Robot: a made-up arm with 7 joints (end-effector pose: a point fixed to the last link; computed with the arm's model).
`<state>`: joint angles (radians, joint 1 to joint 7).
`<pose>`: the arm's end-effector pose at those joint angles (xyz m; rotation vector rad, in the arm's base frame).
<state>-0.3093 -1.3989 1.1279 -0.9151 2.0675 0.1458 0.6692</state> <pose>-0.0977 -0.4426 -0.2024 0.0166 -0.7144 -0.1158</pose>
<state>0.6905 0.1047 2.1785 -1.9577 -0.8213 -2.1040 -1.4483</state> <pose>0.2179 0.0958 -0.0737 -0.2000 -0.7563 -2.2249</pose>
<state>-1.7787 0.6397 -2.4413 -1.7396 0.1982 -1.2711 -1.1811</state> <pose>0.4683 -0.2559 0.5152 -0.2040 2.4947 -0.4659</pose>
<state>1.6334 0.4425 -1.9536 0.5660 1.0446 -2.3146 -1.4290</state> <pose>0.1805 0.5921 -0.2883 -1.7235 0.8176 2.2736</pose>
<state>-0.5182 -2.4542 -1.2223 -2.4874 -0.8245 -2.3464 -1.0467</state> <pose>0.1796 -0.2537 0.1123 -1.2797 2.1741 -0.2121</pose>
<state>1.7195 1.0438 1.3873 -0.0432 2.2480 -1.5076 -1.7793</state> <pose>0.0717 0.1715 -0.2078 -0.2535 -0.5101 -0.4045</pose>
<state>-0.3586 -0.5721 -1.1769 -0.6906 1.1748 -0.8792 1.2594</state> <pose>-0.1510 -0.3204 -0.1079 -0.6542 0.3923 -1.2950</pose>
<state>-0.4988 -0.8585 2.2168 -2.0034 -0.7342 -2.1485 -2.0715</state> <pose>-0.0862 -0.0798 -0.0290 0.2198 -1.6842 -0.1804</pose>
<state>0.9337 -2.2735 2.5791 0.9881 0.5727 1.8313 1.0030</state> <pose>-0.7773 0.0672 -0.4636 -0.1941 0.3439 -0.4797</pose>
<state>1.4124 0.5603 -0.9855 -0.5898 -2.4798 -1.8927 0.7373</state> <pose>0.3425 -0.2356 -0.2689 -0.9508 2.4187 1.1647</pose>
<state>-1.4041 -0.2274 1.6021 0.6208 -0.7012 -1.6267 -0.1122</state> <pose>0.4495 0.0761 0.4491 -1.8502 0.4424 1.3937</pose>
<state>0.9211 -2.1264 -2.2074 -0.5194 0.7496 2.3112 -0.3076</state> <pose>0.2196 0.2298 -0.6350 0.8085 -1.6367 -1.1598</pose>
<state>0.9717 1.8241 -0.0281 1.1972 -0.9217 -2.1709 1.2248</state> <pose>-0.2184 -0.0744 -0.6354 -0.2703 0.7598 -2.1126</pose>
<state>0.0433 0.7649 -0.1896 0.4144 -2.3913 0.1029 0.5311</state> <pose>0.4947 -0.7958 -0.0259 0.0059 -0.5945 1.5348</pose>
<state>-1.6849 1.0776 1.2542 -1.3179 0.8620 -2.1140 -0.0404</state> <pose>-0.0329 0.3895 0.6346 0.7943 0.7354 -1.9630</pose>
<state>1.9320 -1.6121 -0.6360 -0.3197 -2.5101 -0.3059 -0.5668</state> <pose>0.1050 -0.0570 0.2764 0.7502 1.6500 -1.2238</pose>
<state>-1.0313 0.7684 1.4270 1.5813 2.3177 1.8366 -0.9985</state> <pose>0.7619 -0.4825 0.5465 -0.0261 2.4294 0.5201</pose>
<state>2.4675 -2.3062 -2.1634 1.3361 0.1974 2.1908 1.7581</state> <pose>-0.4837 0.3667 0.6284 1.8769 0.5400 0.0993</pose>
